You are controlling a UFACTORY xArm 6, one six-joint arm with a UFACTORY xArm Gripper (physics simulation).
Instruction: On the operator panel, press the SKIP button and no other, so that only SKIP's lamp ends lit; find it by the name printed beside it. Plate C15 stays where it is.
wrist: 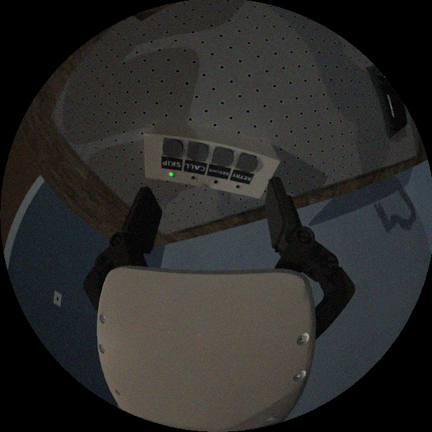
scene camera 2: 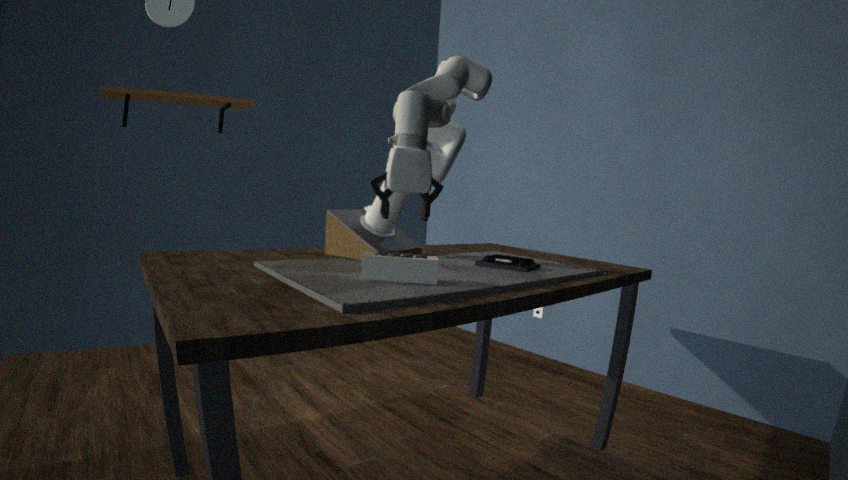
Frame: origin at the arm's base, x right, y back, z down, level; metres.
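Seen in the pictures: gripper, fingertip midpoint: (scene camera 2: 404,219); arm's base, link origin: (scene camera 2: 376,227).
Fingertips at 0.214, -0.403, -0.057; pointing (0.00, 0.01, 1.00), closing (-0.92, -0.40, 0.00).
Observation:
Offsets run from my fingertips to a thing's top centre, as dx, dy, dz. Level surfaces: height alone.
The operator panel {+0.020, -0.019, +0.076} (scene camera 2: 399,270) (wrist: 152,156) is a pale box on the pegboard. In the wrist view it has round grey buttons in a row. The SKIP button (wrist: 173,148) is at the left end, with its name beside it, and its lamp (wrist: 171,174) glows green. The CALL button (wrist: 198,150), a third button (wrist: 223,156) and the RETRY button (wrist: 247,161) have dark lamps. My gripper (scene camera 2: 405,215) (wrist: 208,194) is open and empty, well above the panel and apart from it. A black plate-like object {-0.402, +0.003, +0.106} (scene camera 2: 507,262) (wrist: 391,102) lies on the pegboard; no C15 marking is readable.
The grey pegboard {dz +0.132} (scene camera 2: 309,285) (wrist: 240,95) lies on the wooden table {dz +0.145} (scene camera 2: 196,297). The arm stands on a wedge-shaped base (scene camera 2: 345,236) at the back. A shelf (scene camera 2: 178,96) hangs on the back wall.

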